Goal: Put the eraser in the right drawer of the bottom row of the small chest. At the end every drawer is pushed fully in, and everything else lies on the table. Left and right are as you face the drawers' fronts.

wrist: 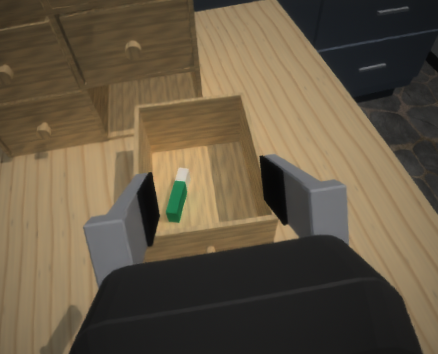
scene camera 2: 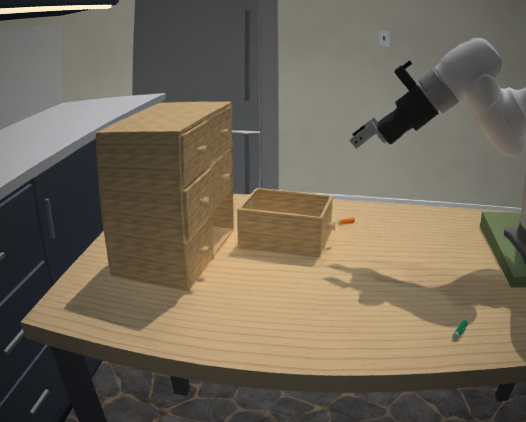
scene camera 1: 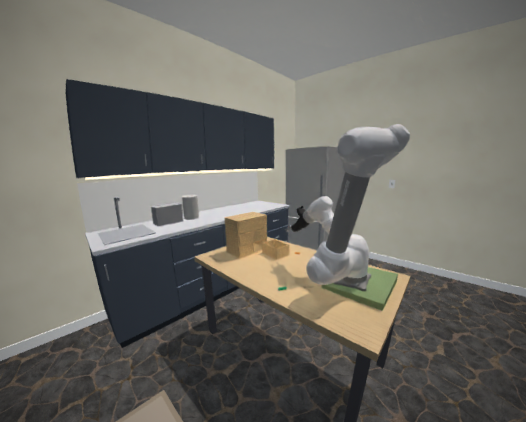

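Seen in the pictures: gripper, fingertip midpoint: (wrist: 209, 186) (scene camera 2: 354, 141) (scene camera 1: 288, 229); arm's base, origin of the base link: (scene camera 1: 352, 279).
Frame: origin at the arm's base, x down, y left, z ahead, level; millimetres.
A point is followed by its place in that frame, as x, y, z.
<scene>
The small wooden chest (scene camera 1: 245, 234) (scene camera 2: 145, 200) (wrist: 135, 30) stands on the table; its bottom right compartment shows open. The drawer (scene camera 1: 276, 249) {-41, -67, 581} (scene camera 2: 280, 232) {-7, -83, 655} (wrist: 190, 102) {-47, -171, 723} stands in front of that opening, apart from the chest front in scene camera 2, its knob facing away from the chest. The eraser (wrist: 177, 200) {13, -116, 636}, green with a white end, lies inside the drawer near its left wall in the wrist view; drawer walls hide it in scene camera 2. The other visible drawers look pushed in. My gripper (scene camera 1: 293, 230) {-196, -118, 504} (scene camera 2: 355, 142) {-196, -118, 504} (wrist: 209, 186) {-196, -118, 504} is open and empty, tilted, high above and in front of the drawer.
A small orange stick (scene camera 1: 297, 253) {35, -242, 492} (scene camera 2: 346, 220) {31, -242, 497} lies beyond the drawer's knob. A small green cylinder (scene camera 1: 282, 288) {29, 262, 327} (scene camera 2: 460, 330) {26, 271, 335} with a grey end lies near the table's long edge. The arm's base stands on a green mat (scene camera 1: 385, 285) {-8, -14, -177} (scene camera 2: 500, 250) {12, -12, 129}. Kitchen cabinets stand behind the chest.
</scene>
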